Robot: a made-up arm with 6 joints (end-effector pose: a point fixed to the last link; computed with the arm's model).
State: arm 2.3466 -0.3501 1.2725 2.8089 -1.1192 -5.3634
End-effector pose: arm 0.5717 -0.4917 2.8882 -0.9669 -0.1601 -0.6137
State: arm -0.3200 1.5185 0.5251 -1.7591 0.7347 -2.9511
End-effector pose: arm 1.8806 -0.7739 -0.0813 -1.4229 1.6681 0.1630
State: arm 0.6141 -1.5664 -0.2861 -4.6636 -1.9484 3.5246
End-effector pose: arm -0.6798 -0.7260 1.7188 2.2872 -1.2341 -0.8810
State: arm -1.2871 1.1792 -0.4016 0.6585 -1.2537 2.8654
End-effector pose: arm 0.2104 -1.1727 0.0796 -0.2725 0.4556 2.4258
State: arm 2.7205 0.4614 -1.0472 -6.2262 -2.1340 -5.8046
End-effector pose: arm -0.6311 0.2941 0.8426 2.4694 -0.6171 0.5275
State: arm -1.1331 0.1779 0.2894 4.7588 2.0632 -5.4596
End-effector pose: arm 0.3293 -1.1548 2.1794 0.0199 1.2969 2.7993
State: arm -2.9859 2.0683 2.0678 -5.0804 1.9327 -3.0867
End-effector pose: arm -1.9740 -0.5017 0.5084 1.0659 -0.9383 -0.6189
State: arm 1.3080 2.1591 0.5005 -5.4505 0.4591 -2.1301
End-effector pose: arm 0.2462 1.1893 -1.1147 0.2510 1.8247 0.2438
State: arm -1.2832 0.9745 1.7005 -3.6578 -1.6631 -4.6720
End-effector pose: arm 0.3230 -1.4684 2.3464 -0.2710 -2.0956 0.9440
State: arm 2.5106 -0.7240 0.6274 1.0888 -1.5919 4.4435
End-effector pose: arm 0.5506 -0.1640 2.6018 1.2577 1.1965 0.9617
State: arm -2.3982 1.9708 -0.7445 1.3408 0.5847 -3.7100
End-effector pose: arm -0.0229 -0.1796 -0.4198 -1.0650 0.3826 0.3372
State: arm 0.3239 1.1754 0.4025 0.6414 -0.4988 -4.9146
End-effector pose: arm 2.0101 0.6093 0.4292 -2.0469 0.7528 1.1741
